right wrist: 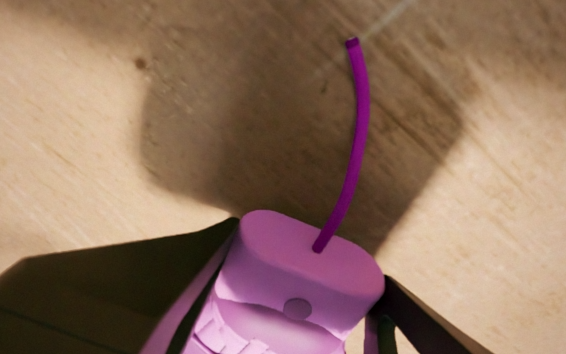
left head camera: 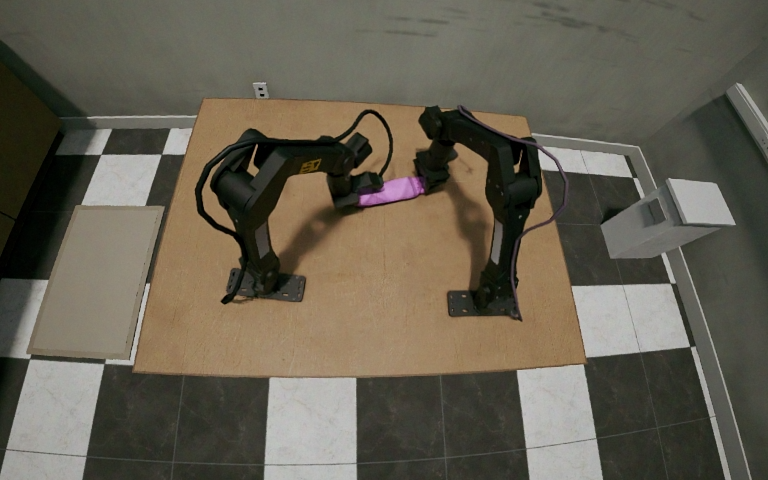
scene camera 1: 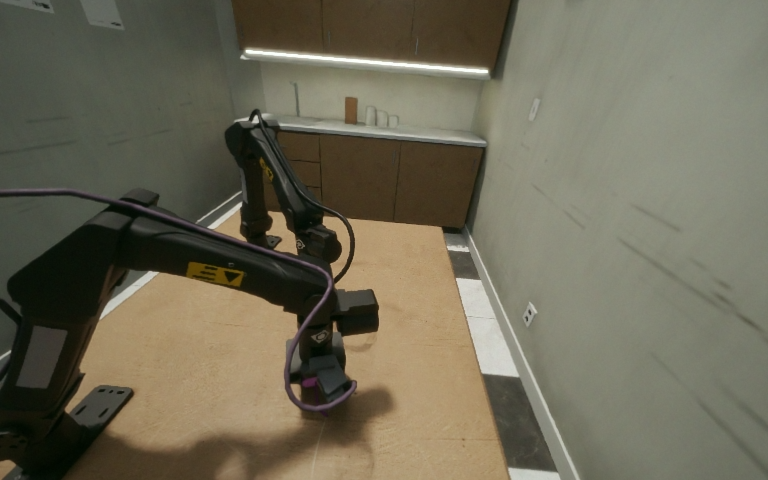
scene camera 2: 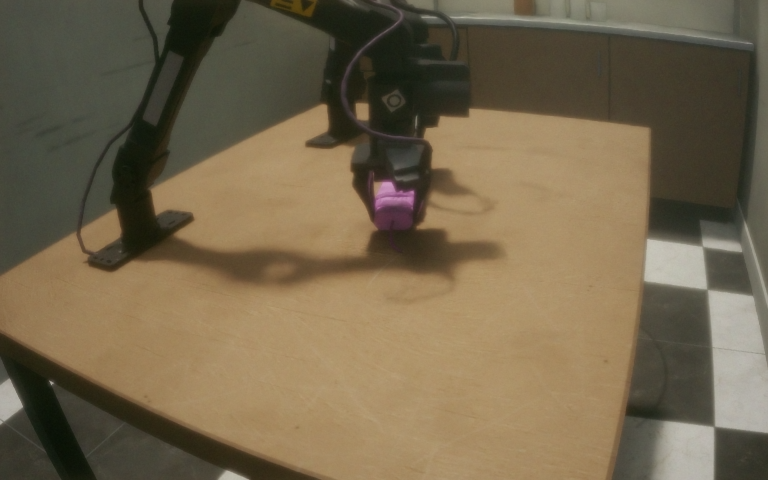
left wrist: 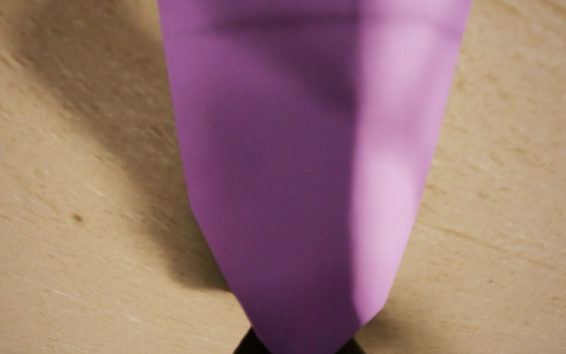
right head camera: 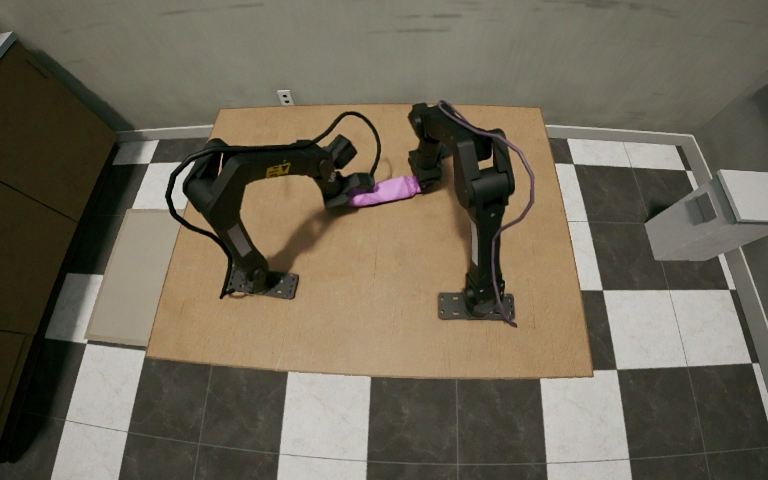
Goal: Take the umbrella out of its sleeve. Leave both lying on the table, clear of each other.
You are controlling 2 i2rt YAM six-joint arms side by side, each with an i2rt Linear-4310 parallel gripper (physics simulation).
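Observation:
The pink-purple sleeve (left head camera: pixel 391 191) (right head camera: pixel 386 191) (left wrist: pixel 300 150) spans between my grippers, with the umbrella's shaft and canopy hidden inside. My left gripper (left head camera: pixel 360 198) (right head camera: pixel 350 198) (left wrist: pixel 295 263) is shut on the sleeve's end at the picture's left in the head views; the cloth tapers between its fingertips. The pink umbrella handle (scene camera 2: pixel 394 203) (right wrist: pixel 300 287), with a round button and a dark magenta strap (right wrist: pixel 361 130), sticks out at the other end. My right gripper (left head camera: pixel 425 182) (right head camera: pixel 420 183) (scene camera 2: pixel 394 219) (right wrist: pixel 305 260) is shut on the handle, a little above the table. Scene camera 1 mostly hides both objects.
The brown wooden table (left head camera: pixel 362 316) (right head camera: pixel 362 328) (scene camera 1: pixel 419 430) (scene camera 2: pixel 339 350) carries both arm bases. A black cable loops over the left wrist and a purple cable along the right arm. A grey wall (left head camera: pixel 339 50) stands behind the table.

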